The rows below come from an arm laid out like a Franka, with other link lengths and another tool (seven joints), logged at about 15 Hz.
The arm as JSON. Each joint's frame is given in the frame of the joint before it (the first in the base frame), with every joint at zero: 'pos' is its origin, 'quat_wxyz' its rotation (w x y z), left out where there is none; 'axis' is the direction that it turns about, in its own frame. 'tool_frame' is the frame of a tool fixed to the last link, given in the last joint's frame.
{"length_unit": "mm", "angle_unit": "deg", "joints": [
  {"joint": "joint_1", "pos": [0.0, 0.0, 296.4], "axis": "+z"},
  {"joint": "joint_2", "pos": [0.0, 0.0, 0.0], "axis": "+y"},
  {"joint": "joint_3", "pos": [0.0, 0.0, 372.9], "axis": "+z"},
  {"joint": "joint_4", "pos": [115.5, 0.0, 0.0], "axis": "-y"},
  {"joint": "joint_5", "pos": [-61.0, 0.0, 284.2], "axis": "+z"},
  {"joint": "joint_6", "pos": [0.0, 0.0, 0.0], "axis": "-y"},
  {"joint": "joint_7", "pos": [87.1, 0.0, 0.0], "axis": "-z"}
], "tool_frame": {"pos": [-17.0, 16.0, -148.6], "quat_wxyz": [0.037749, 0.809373, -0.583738, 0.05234]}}
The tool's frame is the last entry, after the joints.
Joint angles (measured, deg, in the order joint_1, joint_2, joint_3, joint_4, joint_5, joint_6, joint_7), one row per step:
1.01, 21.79, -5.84, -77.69, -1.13, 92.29, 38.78
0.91, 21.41, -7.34, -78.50, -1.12, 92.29, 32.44
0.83, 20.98, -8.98, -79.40, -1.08, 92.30, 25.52
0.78, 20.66, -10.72, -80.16, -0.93, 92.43, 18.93
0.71, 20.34, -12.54, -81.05, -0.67, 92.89, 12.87
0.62, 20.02, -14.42, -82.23, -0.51, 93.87, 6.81
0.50, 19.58, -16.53, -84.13, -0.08, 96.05, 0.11
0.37, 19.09, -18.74, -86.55, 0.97, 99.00, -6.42
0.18, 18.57, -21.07, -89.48, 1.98, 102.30, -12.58
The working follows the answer.
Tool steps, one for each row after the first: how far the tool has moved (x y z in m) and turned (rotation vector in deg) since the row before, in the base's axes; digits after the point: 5 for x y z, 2 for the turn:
-0.00639, -0.01433, -0.00032, 0.37, 0.73, 4.75
-0.00742, -0.01540, -0.00010, 0.53, 0.81, 5.18
-0.00672, -0.01575, -0.00005, 0.60, 0.64, 4.77
-0.00646, -0.01647, -0.00035, 0.62, 0.40, 4.13
-0.00651, -0.01769, -0.00145, 0.48, 0.19, 4.09
-0.00680, -0.02005, -0.00314, 0.62, -0.42, 4.45
-0.00705, -0.02010, -0.00485, 0.95, -0.93, 4.03
-0.00928, -0.02199, -0.00708, 0.71, -0.89, 3.40

Tool pose at each row, in the base's axes (x y z in m, rotation vector in deg; rounded; the steps above come from the unrounded poses):
0.60053, -0.02003, 0.45499, 89.91, -139.66, 3.41
0.59414, -0.03436, 0.45466, 95.55, -135.49, 3.21
0.58672, -0.04976, 0.45457, 101.57, -130.75, 2.84
0.58000, -0.06551, 0.45452, 107.02, -126.27, 2.45
0.57354, -0.08197, 0.45417, 111.72, -122.37, 2.15
0.56703, -0.09966, 0.45272, 116.24, -118.43, 2.19
0.56022, -0.11971, 0.44959, 121.33, -114.36, 2.78
0.55317, -0.13981, 0.44473, 126.29, -110.98, 3.53
0.54389, -0.16180, 0.43765, 130.40, -107.98, 4.38

